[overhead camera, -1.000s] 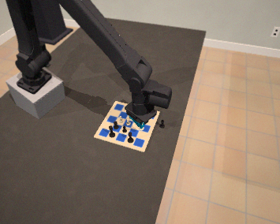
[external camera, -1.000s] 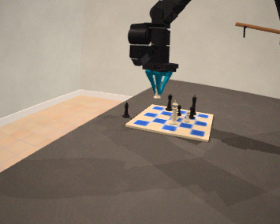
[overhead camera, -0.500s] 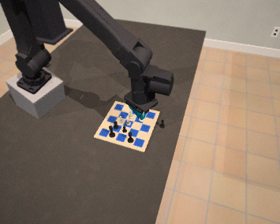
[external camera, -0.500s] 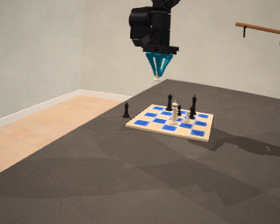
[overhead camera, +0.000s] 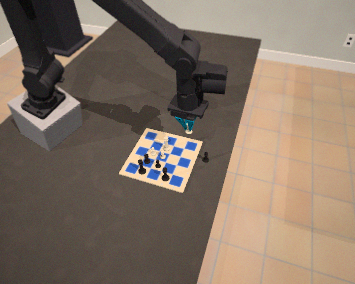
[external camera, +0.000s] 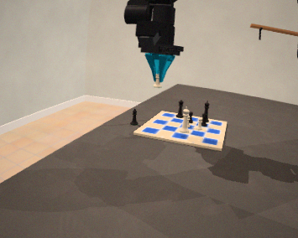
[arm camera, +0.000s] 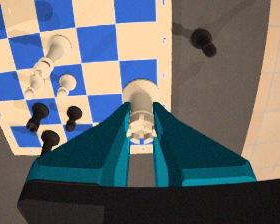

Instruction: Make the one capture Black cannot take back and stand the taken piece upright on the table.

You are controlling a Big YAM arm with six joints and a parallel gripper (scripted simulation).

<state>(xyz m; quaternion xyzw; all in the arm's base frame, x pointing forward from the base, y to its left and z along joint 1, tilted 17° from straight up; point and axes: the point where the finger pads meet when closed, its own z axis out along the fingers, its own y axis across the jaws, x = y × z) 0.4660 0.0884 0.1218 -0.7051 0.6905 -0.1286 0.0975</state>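
The tall white piece lies 9 cm below my hand and 8 cm behind it. Also, from my hand: blue-and-cream chessboard: 13 cm below, 8 cm behind, 4 cm to the right; tall black piece: 12 cm to the right, 11 cm behind, 9 cm below.
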